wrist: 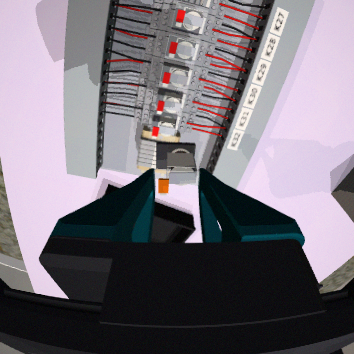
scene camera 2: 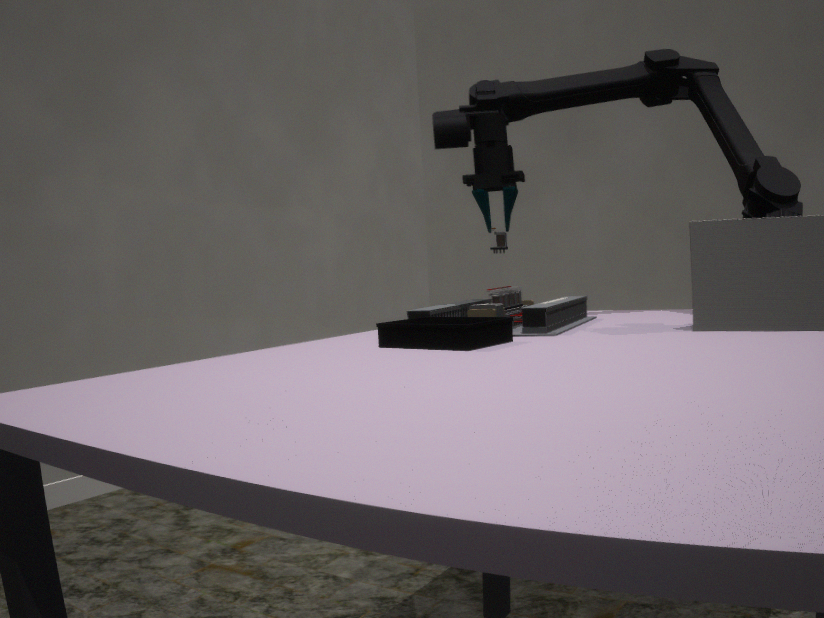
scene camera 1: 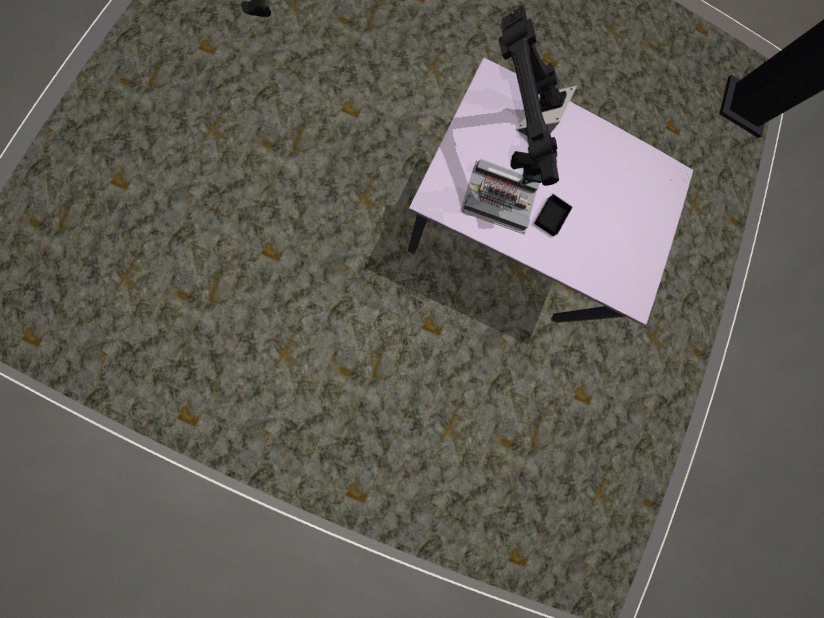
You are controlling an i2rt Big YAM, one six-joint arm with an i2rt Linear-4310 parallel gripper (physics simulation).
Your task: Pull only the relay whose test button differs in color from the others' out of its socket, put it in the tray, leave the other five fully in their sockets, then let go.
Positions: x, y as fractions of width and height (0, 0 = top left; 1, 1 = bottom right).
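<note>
Scene camera 2 shows the gripper (scene camera 2: 0.60, 0.38). In the wrist view, the gripper (wrist: 0.50, 0.50) is visible.
</note>
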